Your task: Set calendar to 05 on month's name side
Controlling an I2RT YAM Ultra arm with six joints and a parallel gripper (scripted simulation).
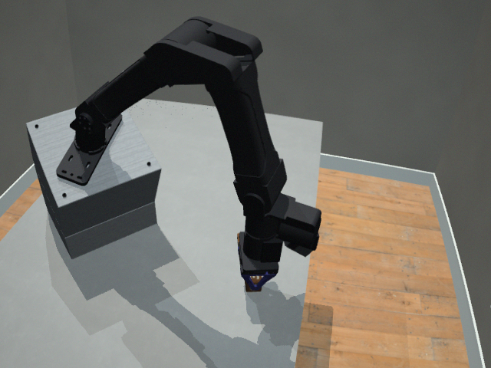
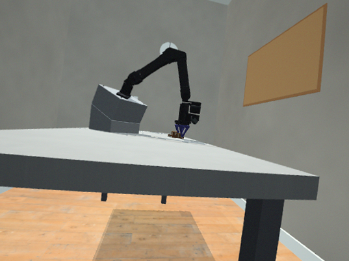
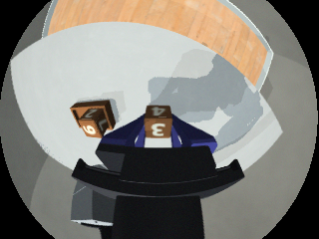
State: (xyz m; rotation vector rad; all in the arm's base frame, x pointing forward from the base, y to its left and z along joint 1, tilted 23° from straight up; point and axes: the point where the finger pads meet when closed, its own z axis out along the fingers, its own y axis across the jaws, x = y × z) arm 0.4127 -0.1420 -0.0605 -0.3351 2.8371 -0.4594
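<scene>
The brown wooden cube is right at my hand. The rest, counted from my hand: brown tray (2 cm behind, 11 cm to the left, 1 cm below).
</scene>
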